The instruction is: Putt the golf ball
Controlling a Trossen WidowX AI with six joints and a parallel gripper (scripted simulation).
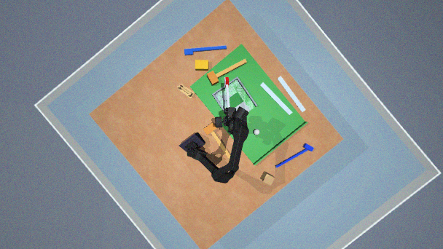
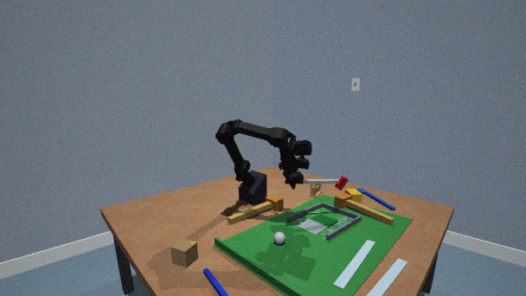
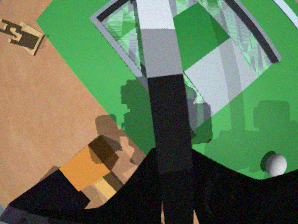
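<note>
My gripper tip is 7 cm short of the red putter, 9 cm to the right of it and 2 cm below it. The rest, counted from my gripper tip: white golf ball (9 cm ahead, 20 cm to the right, 12 cm below); wooden stand (10 cm behind, 35 cm to the left, 11 cm below); green mat (17 cm ahead, 1 cm to the right, 14 cm below).
</note>
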